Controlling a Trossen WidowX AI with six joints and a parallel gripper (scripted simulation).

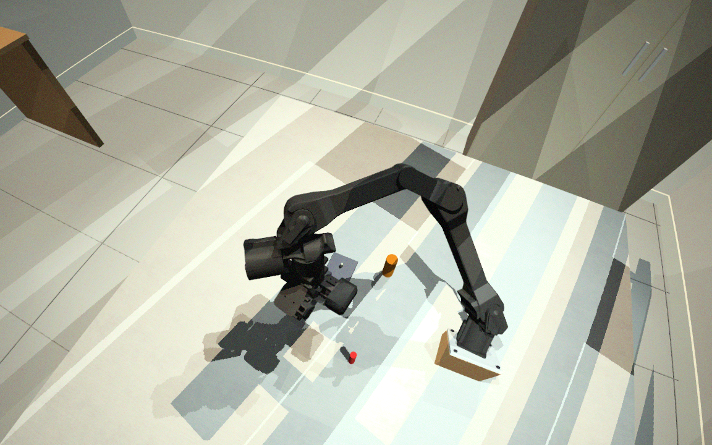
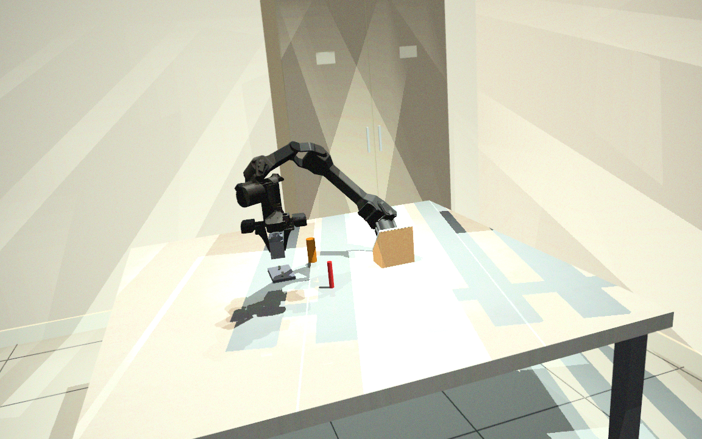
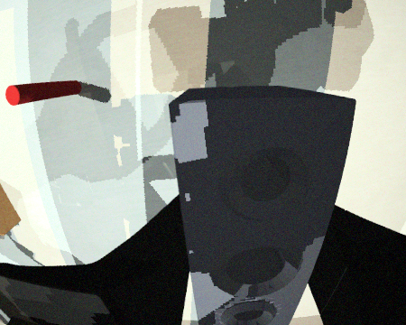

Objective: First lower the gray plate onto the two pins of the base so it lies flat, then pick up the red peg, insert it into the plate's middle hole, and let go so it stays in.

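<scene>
Right now my gripper tip is 100 mm to the left of the base, 100 mm above it and 10 mm past it. From my gripper tip the other things lie so: red peg: 140 mm behind, 70 mm below, 60 mm to the left; gray plate: 30 mm above; orange cylinder: 180 mm to the right, 120 mm behind, 70 mm below.
</scene>
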